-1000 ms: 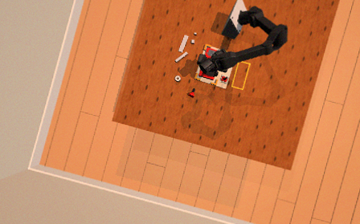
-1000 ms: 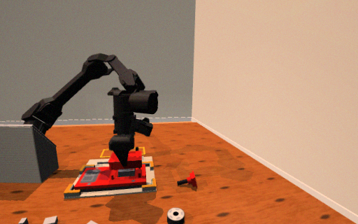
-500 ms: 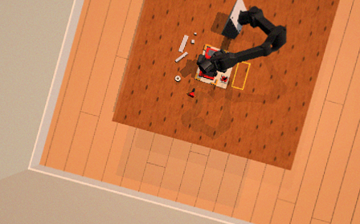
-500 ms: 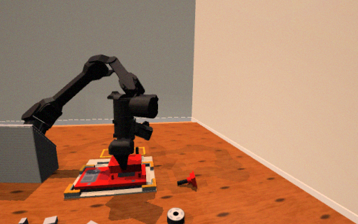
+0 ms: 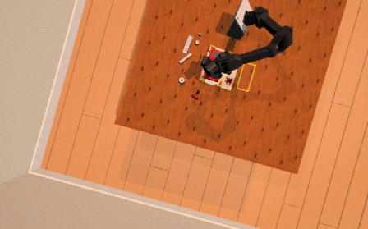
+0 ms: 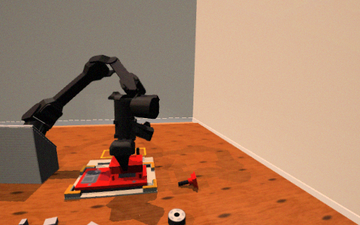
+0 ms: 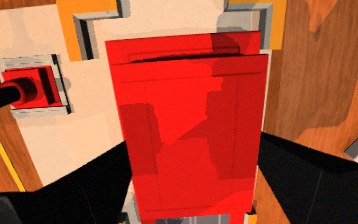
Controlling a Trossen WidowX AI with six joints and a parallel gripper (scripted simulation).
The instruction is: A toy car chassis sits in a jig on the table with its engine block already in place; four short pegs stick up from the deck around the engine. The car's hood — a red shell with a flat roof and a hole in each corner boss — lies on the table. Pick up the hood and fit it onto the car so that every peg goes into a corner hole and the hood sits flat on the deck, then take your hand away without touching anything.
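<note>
Now: the grey engine block 30 mm below my gripper tip. From my gripper tip the other things lie so: red hood 10 mm above.
</note>
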